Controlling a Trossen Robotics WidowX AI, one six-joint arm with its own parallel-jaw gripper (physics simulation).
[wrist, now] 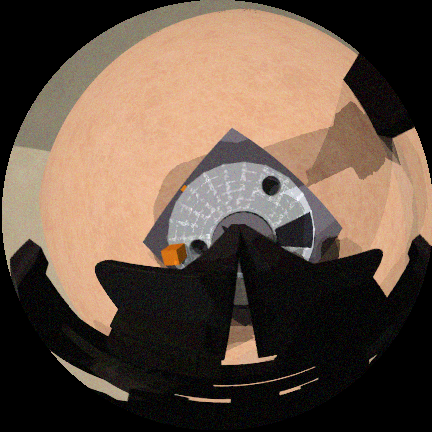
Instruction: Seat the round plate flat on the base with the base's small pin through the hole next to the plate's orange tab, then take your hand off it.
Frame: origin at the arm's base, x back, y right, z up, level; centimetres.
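Seen in the pictures: gripper, between the fingertips: (237, 230).
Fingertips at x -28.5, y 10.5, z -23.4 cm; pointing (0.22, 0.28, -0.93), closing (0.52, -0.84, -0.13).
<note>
Offsets run from my fingertips to a thing's middle. "pt": to the spot under its first point. Level surfaces: height alone.
The round grey plate @(dy -0.8, dx -0.6, dz -0.1 cm) (235, 187) lies over the dark square base @(pt dy +3.8, dx +4.4, dz -1.6 cm) (225, 150), around a grey central hub @(dy -0.7, dx -0.5, dz -2.1 cm) (252, 221). Its orange tab @(dy +2.7, dx -3.6, dz +0.4 cm) (173, 255) is at the lower left, with a dark hole @(pt dy +1.8, dx -2.8, dz -1.6 cm) (198, 245) beside it. No pin can be made out in that hole. Another dark hole (271, 185) is at the upper right, and a black wedge mark @(pt dy -3.7, dx +2.1, dz -0.8 cm) (297, 231) is at the right. A small orange mark @(pt dy +5.0, dx +0.3, dz -1.5 cm) (184, 188) shows at the upper left rim. My gripper (237, 230) is shut and empty, its tips in front of the hub. The fingers hide the plate's near part; contact cannot be told.
The light wood-coloured table top @(dz -4.0 cm) (150, 90) surrounds the base. A black block-like shape (380, 97) stands at the upper right edge of the view. Shadows fall on the table to the right of the base. A grey-green floor (45, 110) shows beyond the table at the left.
</note>
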